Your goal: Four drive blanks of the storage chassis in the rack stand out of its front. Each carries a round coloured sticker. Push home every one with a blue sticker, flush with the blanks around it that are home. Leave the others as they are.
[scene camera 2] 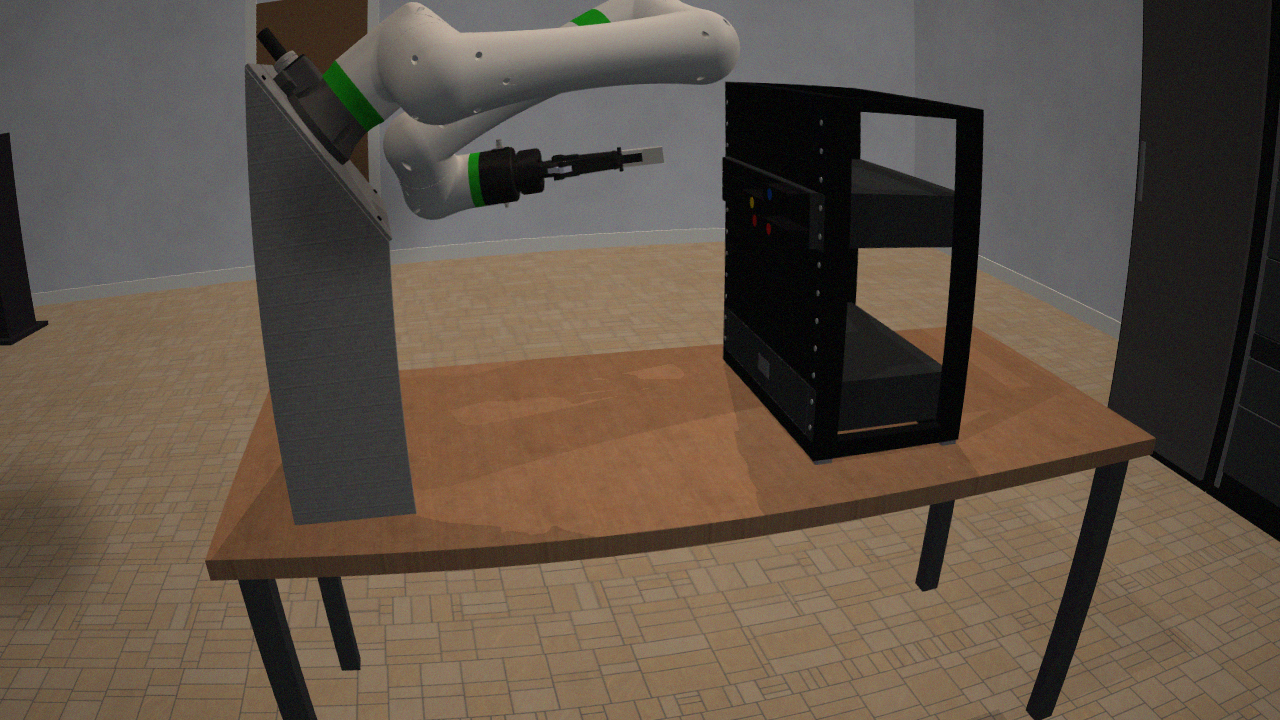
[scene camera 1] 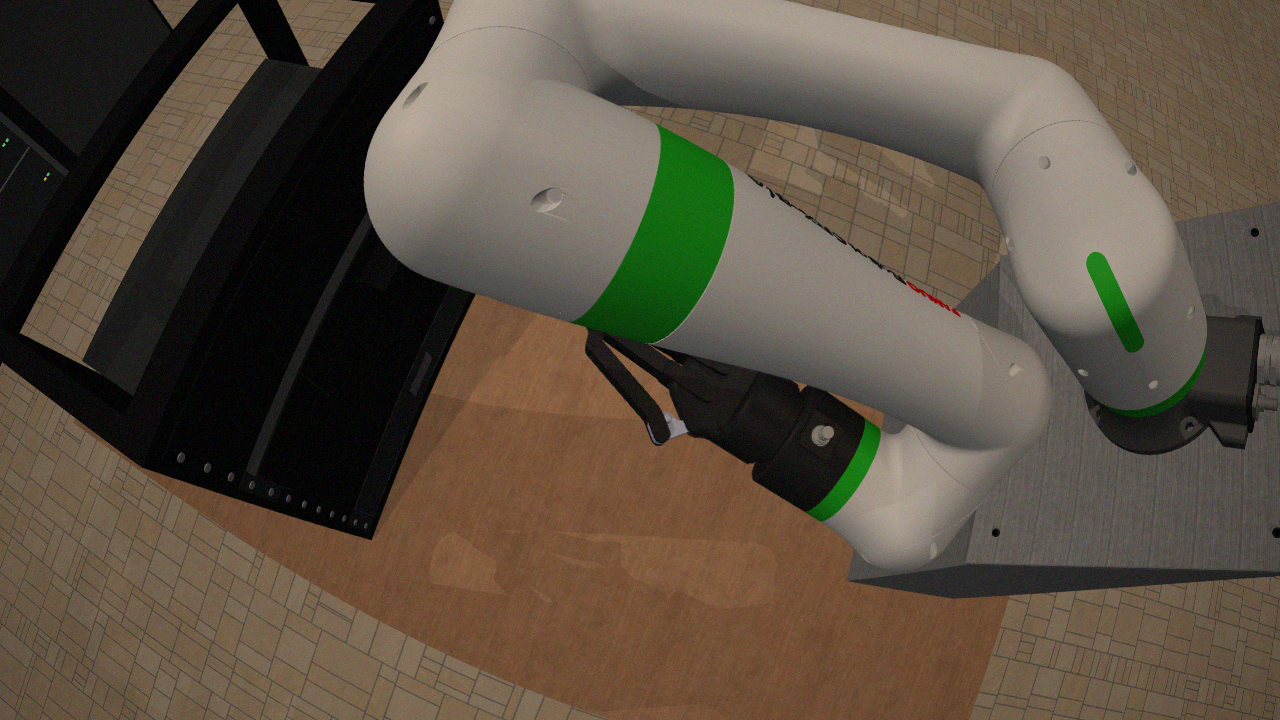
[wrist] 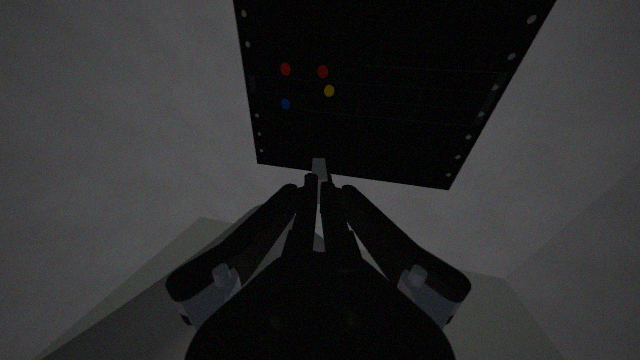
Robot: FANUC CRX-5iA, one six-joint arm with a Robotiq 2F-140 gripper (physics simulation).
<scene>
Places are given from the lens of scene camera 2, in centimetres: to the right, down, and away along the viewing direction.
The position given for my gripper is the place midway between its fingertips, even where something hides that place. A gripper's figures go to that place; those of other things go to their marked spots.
my gripper [scene camera 2: 662,154]: 4, -33, 144
black rack [scene camera 2: 799,202]: 24, -24, 133
</scene>
